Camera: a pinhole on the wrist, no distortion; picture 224 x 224 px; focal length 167.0 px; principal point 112.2 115.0 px. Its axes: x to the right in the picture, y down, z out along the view. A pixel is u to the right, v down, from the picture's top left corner.
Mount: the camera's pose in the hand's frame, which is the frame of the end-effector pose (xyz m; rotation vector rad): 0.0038 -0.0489 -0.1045 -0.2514 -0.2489 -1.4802
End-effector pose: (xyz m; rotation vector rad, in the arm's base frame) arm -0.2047 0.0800 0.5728 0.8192 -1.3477 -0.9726
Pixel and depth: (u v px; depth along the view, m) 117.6 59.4 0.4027
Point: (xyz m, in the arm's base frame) -0.4778 0.2422 0.5915
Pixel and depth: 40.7 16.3 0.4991
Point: -0.4729 0.4996 0.7340
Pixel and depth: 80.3 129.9 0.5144
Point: -0.5363 0.1523 0.8053
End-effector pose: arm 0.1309 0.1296 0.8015 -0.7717 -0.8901 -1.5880
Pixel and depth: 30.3 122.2 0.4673
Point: 0.4486 0.3226 0.9836
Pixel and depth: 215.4 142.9 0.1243
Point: 0.0472 0.1567 0.8332
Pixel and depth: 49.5 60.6 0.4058
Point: 0.3728 0.3783 0.8286
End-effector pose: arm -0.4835 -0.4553 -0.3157 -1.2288 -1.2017 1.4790
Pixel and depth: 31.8 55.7 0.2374
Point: -0.5572 -0.5802 -0.4208
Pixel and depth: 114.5 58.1 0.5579
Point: -0.8801 -0.7254 -0.3625
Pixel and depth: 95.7 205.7 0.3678
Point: -0.7453 -0.3205 -0.4514
